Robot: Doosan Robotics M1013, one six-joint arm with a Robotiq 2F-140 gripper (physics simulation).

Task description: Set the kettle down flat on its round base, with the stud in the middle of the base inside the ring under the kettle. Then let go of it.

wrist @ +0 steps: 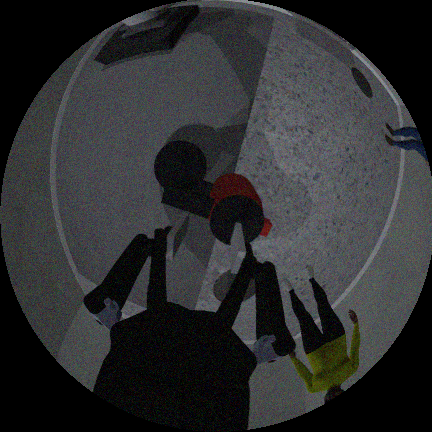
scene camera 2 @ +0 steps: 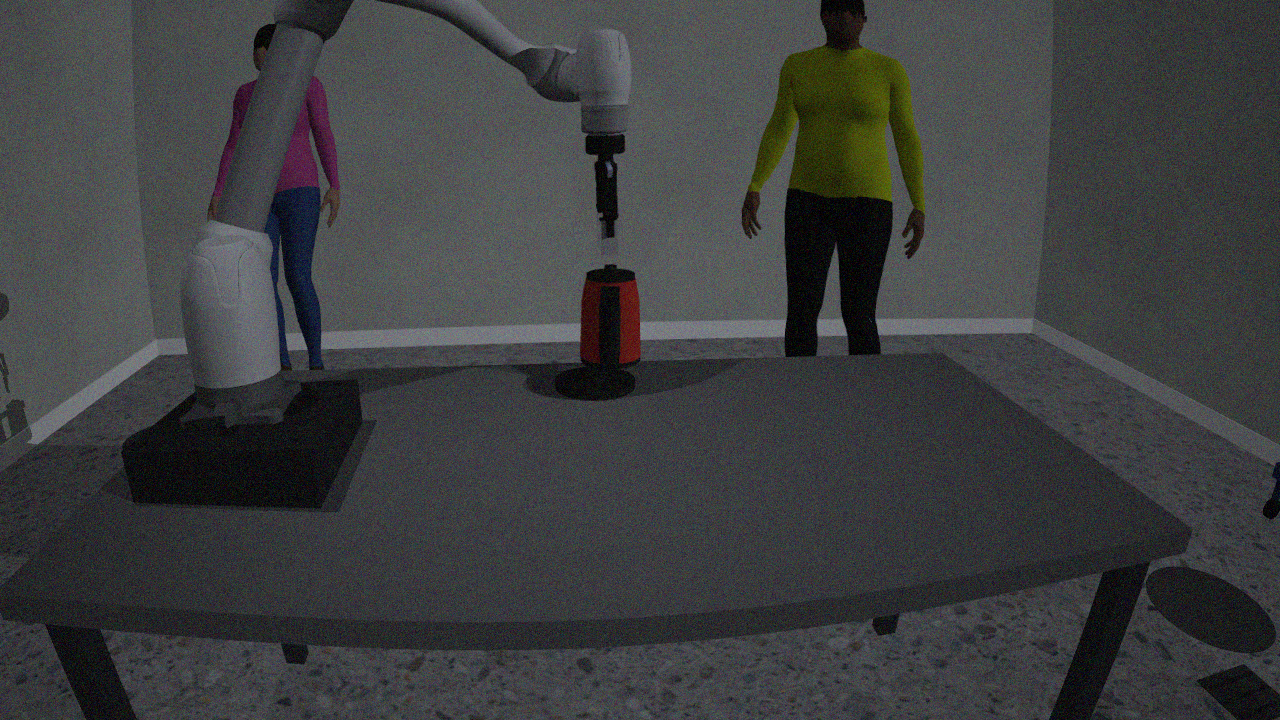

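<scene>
The red kettle [scene camera 2: 588, 320] [wrist: 231, 186] with its black lid and black handle is upright at the table's back edge. Its handle side faces scene camera 2. The round black base [scene camera 2: 594, 385] [wrist: 179, 162] lies flat on the table in front of the kettle; in the wrist view the kettle's body shows off to one side of it. The stud and the ring under the kettle cannot be made out. My gripper [scene camera 2: 609, 245] [wrist: 210, 226] is partly open and empty, pointing down above the kettle. In the wrist view one fingertip overlaps the black lid.
The grey table [scene camera 2: 680, 501] [wrist: 115, 125] ends close behind the kettle. The black mounting block [scene camera 2: 232, 465] [wrist: 150, 42] under the arm stands at the left. A person in yellow [scene camera 2: 841, 125] [wrist: 327, 362] and a person in pink [scene camera 2: 299, 152] stand beyond the table.
</scene>
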